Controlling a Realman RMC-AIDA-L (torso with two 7-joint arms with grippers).
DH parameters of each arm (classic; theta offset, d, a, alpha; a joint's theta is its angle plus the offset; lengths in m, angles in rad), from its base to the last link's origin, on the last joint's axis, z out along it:
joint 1: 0 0.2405 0 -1.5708
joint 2: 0 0 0 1.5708
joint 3: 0 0.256 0 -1.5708
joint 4: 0 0 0 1.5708
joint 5: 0 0.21 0 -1.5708
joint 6: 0 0 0 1.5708
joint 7: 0 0.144 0 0
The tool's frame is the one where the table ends.
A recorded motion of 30 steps. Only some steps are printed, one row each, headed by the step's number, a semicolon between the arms.
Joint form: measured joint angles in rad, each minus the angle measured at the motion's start. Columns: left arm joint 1, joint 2, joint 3, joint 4, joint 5, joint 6, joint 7; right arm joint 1, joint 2, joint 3, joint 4, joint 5, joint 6, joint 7.
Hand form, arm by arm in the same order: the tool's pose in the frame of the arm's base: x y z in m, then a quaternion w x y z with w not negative. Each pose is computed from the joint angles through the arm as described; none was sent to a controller.
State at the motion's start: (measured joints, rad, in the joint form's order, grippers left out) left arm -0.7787 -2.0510 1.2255 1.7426 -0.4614 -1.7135 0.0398; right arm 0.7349 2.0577 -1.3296 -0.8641 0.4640 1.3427 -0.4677
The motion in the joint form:
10: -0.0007 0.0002 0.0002 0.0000 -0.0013 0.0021 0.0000; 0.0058 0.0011 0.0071 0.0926 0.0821 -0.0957 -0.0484
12: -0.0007 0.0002 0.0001 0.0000 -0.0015 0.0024 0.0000; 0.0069 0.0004 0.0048 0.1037 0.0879 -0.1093 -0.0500
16: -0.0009 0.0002 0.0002 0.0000 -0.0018 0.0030 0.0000; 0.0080 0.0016 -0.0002 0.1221 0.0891 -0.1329 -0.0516
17: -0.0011 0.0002 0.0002 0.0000 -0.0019 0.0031 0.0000; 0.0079 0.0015 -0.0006 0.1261 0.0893 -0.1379 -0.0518
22: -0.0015 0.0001 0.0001 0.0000 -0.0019 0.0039 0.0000; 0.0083 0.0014 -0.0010 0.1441 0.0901 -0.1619 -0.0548
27: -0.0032 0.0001 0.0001 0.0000 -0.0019 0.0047 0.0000; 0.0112 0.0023 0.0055 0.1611 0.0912 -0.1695 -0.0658
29: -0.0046 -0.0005 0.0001 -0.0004 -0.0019 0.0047 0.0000; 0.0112 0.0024 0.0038 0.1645 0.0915 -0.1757 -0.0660
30: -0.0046 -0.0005 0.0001 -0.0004 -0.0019 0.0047 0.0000; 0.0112 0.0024 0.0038 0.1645 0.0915 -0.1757 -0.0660
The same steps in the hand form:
10: -0.0706 0.3763 0.0888 0.33168 -0.84262 -0.42370 0.02123; 0.2500 0.3766 -0.0438 0.17431 -0.85012 0.46143 -0.18437
12: -0.0706 0.3764 0.0888 0.33168 -0.84264 -0.42367 0.02104; 0.2512 0.3771 -0.0450 0.17582 -0.84980 0.46233 -0.18218
16: -0.0704 0.3764 0.0888 0.33168 -0.84277 -0.42344 0.02073; 0.2540 0.3773 -0.0476 0.17942 -0.84895 0.46261 -0.18188
17: -0.0703 0.3764 0.0888 0.33167 -0.84283 -0.42334 0.02063; 0.2549 0.3773 -0.0479 0.18039 -0.84852 0.46309 -0.18171
22: -0.0701 0.3765 0.0888 0.33182 -0.84291 -0.42308 0.02019; 0.2582 0.3779 -0.0493 0.18526 -0.84718 0.46420 -0.18022
27: -0.0694 0.3768 0.0888 0.33202 -0.84327 -0.42223 0.01958; 0.2604 0.3772 -0.0508 0.18327 -0.84724 0.46482 -0.18039
29: -0.0689 0.3768 0.0886 0.33168 -0.84360 -0.42184 0.01937; 0.2610 0.3774 -0.0512 0.18469 -0.84713 0.46452 -0.18020
30: -0.0689 0.3768 0.0886 0.33168 -0.84360 -0.42184 0.01937; 0.2610 0.3774 -0.0512 0.18469 -0.84713 0.46452 -0.18020

